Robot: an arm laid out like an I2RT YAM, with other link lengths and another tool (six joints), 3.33 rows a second.
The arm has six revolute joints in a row. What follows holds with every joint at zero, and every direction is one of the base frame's. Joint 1 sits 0.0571 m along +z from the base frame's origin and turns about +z. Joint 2 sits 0.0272 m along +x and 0.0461 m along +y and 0.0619 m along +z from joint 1 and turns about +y. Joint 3 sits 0.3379 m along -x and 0.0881 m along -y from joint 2 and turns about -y. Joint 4 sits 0.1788 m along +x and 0.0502 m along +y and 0.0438 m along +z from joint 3 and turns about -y. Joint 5 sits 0.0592 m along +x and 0.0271 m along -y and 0.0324 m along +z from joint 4 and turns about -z. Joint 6 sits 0.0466 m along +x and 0.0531 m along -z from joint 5 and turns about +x. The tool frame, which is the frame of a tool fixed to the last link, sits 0.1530 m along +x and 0.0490 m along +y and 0.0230 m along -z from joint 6; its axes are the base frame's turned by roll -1.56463, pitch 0.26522 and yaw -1.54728 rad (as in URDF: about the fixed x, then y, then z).
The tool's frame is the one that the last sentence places.
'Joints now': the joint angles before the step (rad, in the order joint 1, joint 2, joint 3, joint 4, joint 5, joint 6). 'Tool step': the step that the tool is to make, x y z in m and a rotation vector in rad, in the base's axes. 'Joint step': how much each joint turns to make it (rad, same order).
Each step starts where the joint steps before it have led.
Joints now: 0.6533, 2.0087, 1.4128, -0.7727, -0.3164, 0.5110
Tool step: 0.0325, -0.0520, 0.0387, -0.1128, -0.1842, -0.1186
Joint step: -0.0634, -0.1385, 0.0699, -0.1229, 0.2063, 0.0057
